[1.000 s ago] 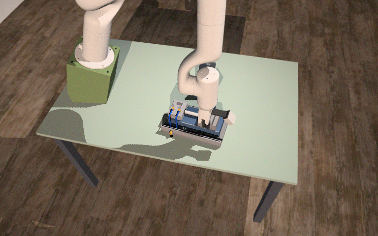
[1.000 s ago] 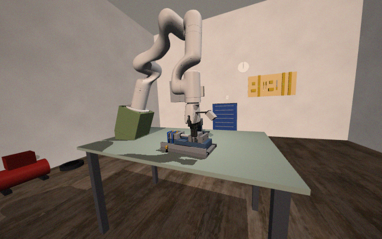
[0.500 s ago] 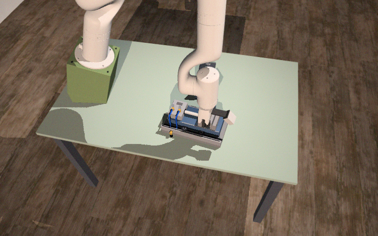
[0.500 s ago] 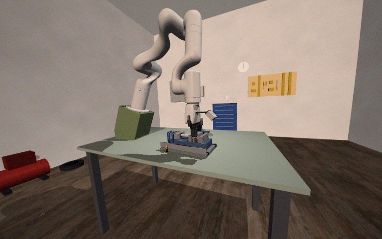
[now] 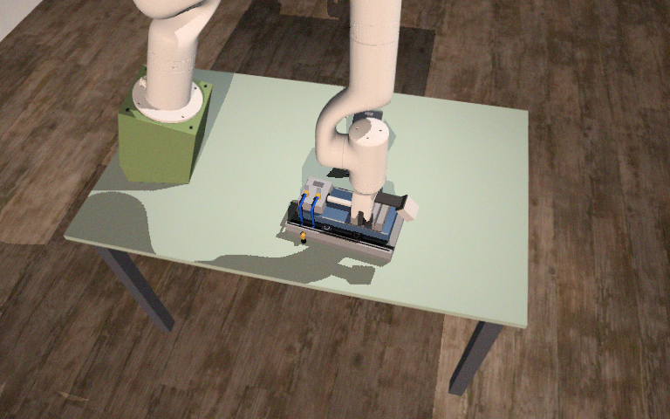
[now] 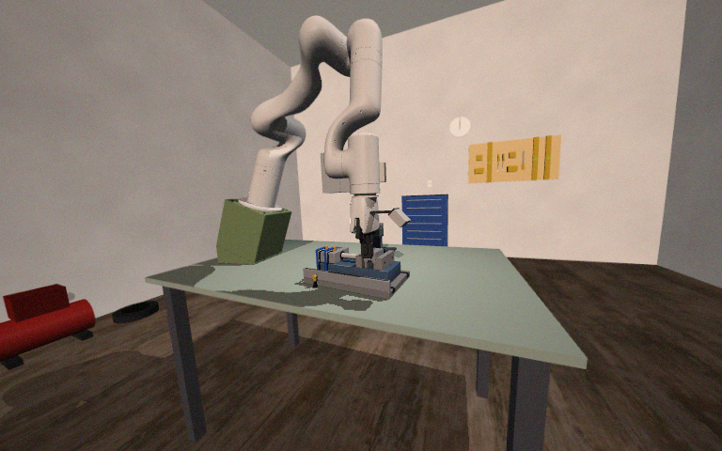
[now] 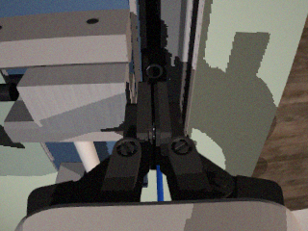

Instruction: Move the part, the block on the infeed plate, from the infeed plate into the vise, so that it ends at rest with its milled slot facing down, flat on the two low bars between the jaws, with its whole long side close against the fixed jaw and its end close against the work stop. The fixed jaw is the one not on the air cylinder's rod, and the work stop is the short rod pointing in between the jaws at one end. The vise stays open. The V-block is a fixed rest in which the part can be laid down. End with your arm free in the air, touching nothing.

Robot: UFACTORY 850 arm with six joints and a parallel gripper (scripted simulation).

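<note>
Right now my hand is 40 mm to the right of the part, 30 mm above it and 10 mm short of it. Round my hand: fixed jaw 60 mm to the left, 40 mm below, 40 mm ahead; then moving jaw 70 mm to the left, 40 mm below, 20 mm behind; then work stop 110 mm to the left, 30 mm below, 20 mm ahead.
</note>
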